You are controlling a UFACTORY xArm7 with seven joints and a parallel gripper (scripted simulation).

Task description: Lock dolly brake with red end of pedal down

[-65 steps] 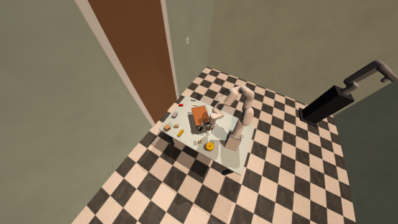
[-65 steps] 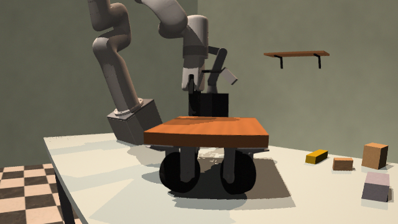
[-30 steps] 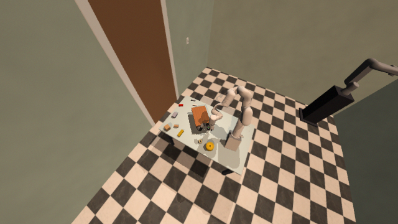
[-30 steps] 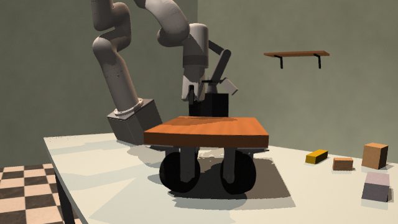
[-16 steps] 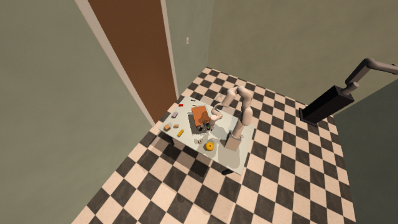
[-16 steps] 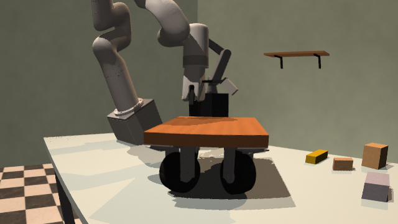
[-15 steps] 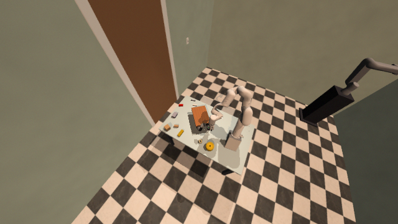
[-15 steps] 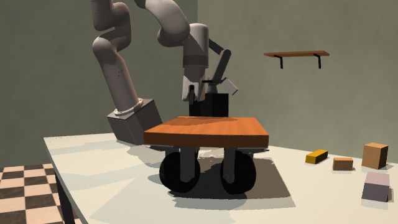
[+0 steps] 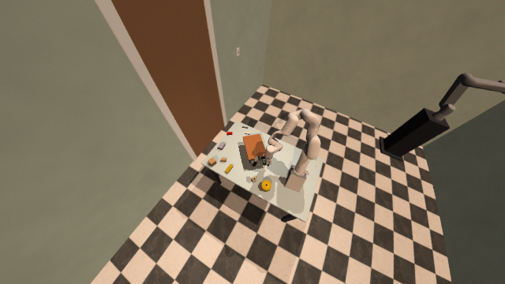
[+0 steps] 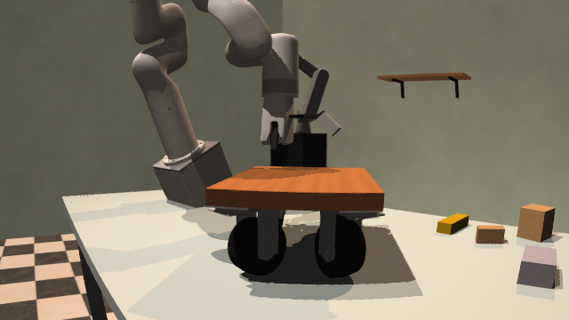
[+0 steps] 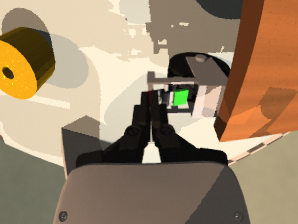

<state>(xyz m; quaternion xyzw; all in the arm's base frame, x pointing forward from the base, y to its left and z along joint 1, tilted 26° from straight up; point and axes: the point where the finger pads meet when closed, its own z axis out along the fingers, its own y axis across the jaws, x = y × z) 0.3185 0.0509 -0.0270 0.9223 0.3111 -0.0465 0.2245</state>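
My gripper is now 3 cm above the brake pedal, 1 cm to the left of it and 1 cm short of it. The rest, counted from my hand: lilac block: 56 cm ahead, 9 cm below, 1 cm to the right; yellow disc: 18 cm to the left, 9 cm behind, 8 cm below; cube: 52 cm ahead, 22 cm to the left, 8 cm below.
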